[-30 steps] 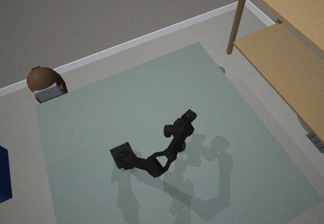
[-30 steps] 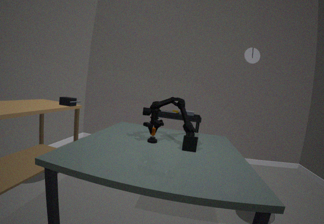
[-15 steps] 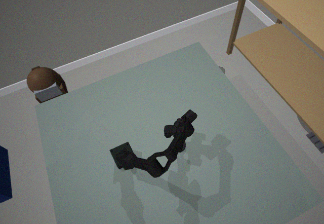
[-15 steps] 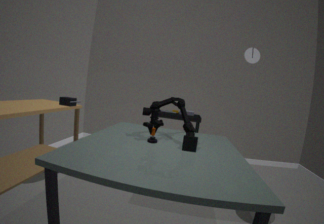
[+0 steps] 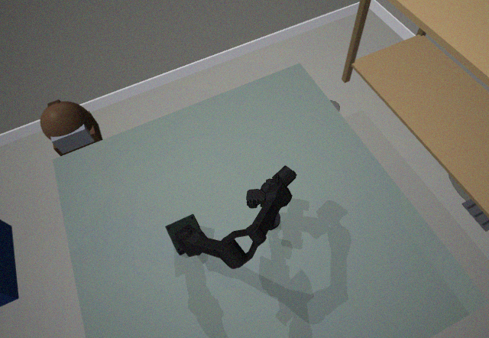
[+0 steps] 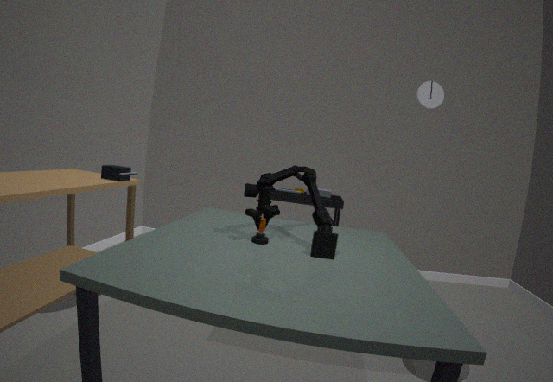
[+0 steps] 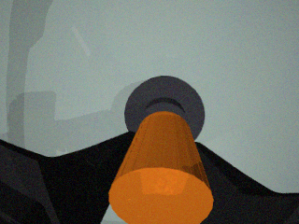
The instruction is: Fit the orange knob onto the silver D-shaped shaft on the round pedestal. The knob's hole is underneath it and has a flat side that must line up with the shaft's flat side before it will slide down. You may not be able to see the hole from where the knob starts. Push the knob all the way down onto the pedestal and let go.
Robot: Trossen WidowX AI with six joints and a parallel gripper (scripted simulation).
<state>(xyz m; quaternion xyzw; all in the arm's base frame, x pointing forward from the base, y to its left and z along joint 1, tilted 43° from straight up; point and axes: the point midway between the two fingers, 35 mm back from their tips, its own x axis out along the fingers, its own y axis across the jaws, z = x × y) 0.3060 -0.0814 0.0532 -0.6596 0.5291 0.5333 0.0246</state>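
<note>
Right now the orange knob is 3 cm above my gripper tip. From my gripper tip the other things lie so: dark round pedestal: 4 cm below.
</note>
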